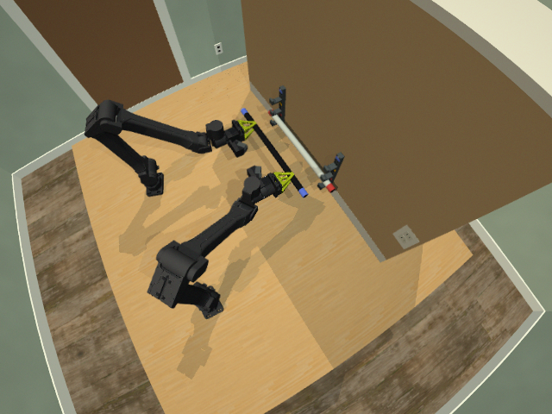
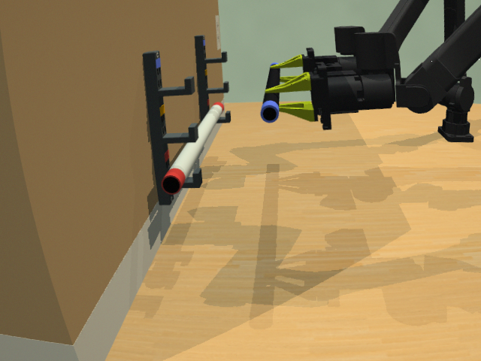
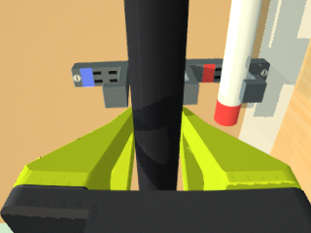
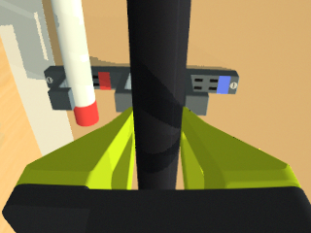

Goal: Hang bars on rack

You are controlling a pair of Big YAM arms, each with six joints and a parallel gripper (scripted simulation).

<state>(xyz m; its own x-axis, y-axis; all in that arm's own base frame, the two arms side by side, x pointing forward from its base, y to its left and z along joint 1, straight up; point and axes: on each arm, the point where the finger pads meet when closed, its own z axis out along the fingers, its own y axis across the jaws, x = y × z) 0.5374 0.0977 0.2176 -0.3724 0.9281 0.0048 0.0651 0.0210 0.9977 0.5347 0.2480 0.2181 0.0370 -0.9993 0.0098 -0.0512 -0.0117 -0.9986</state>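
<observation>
Now: the black bar 150 mm to the right of my left hand. Also, from my left hand: grey baseboard (190 mm ahead, 180 mm to the right, 180 mm below); then brown wall (340 mm ahead, 230 mm above, 180 mm to the right).
</observation>
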